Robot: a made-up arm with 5 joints.
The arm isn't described. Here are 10 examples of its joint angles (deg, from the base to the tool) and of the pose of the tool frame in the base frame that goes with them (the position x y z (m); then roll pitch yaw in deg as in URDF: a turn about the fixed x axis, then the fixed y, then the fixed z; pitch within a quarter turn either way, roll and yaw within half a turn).
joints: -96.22 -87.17 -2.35 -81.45 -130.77
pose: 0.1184 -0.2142 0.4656 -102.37 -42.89 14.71
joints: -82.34 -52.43 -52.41 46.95 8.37
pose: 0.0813 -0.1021 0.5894 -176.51 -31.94 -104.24
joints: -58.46 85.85 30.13 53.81 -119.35
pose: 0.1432 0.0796 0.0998 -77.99 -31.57 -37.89
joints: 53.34 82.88 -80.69 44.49 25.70
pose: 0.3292 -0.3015 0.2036 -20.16 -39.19 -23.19
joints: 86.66 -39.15 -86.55 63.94 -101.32
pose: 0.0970 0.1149 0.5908 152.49 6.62 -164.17
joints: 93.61 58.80 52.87 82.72 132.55
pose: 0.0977 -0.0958 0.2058 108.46 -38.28 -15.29
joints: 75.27 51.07 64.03 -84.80 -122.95
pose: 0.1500 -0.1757 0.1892 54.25 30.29 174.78
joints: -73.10 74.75 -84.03 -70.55 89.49
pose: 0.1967 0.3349 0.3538 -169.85 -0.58 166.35
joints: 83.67 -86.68 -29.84 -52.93 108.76
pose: 0.0732 0.2749 0.4517 100.96 -15.69 3.33
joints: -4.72 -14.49 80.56 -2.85 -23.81
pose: 0.2037 0.0129 0.2766 12.73 -23.76 -24.57
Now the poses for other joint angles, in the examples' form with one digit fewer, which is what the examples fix.
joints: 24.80 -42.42 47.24 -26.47 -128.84
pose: 0.213 -0.048 0.443 118.0 38.1 -96.6
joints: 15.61 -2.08 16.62 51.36 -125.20
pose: 0.308 -0.054 0.365 19.4 14.6 -141.1
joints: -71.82 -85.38 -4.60 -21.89 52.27
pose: 0.039 -0.169 0.515 163.0 14.0 -159.8
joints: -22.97 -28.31 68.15 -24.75 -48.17
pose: 0.225 0.058 0.346 70.9 -37.5 -55.1
